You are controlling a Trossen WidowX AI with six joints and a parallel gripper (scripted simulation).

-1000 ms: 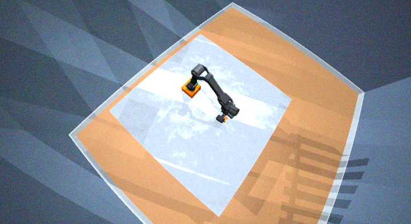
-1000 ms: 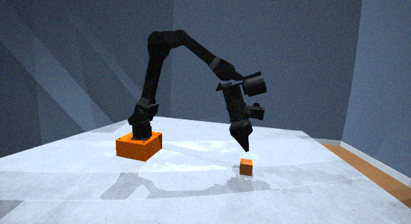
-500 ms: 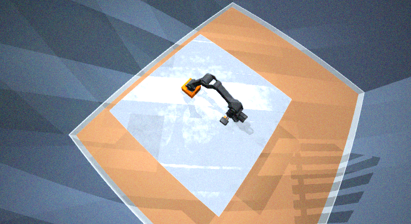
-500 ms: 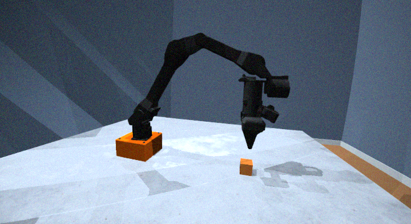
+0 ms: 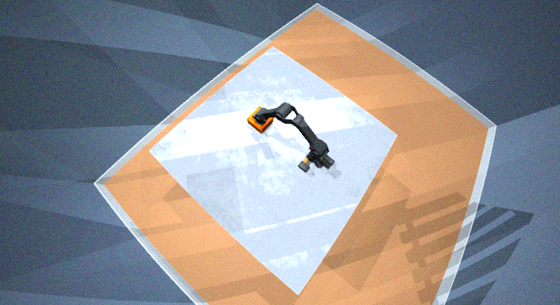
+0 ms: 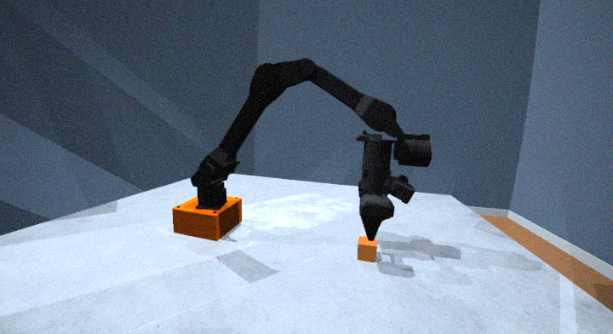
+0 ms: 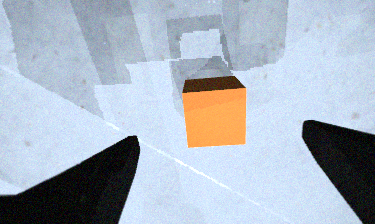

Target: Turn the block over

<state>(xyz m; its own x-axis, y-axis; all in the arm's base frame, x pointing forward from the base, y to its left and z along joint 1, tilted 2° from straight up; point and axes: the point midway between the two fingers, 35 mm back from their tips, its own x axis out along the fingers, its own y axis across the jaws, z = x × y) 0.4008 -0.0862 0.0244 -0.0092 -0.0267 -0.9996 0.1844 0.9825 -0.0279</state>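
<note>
Now: the block 4 cm below my gripper tip and 1 cm behind it.
</note>
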